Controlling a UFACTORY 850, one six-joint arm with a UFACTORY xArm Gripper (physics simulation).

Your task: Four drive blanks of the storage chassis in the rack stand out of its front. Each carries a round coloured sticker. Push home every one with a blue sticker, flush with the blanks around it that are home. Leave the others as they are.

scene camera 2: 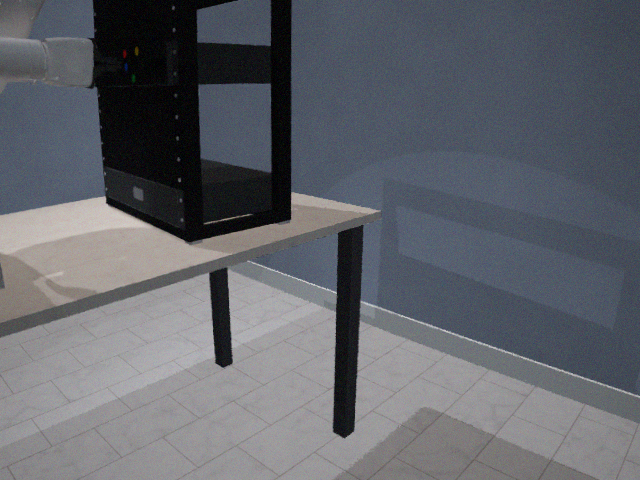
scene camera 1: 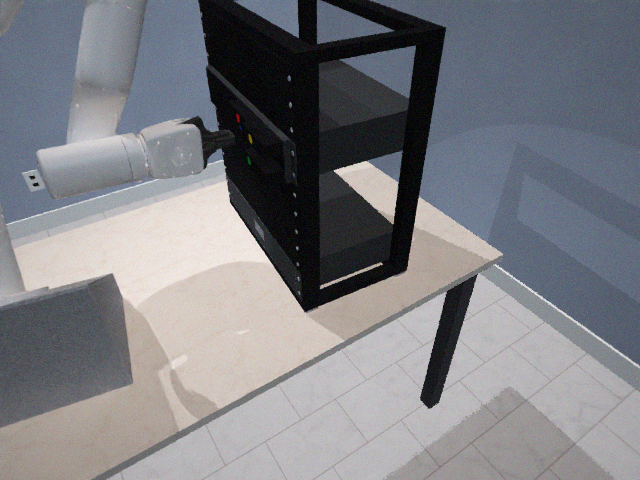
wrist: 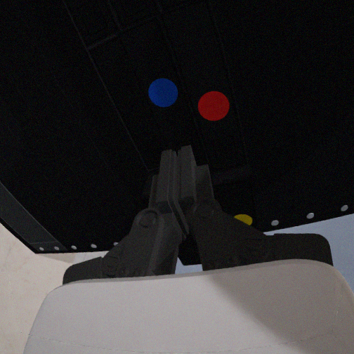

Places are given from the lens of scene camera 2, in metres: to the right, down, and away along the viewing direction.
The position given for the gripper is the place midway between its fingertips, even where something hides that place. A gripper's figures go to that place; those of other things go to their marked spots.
gripper [scene camera 2: 119,64]: -0.44, -0.39, 1.06
black rack [scene camera 2: 150,136]: -0.39, -0.24, 1.14
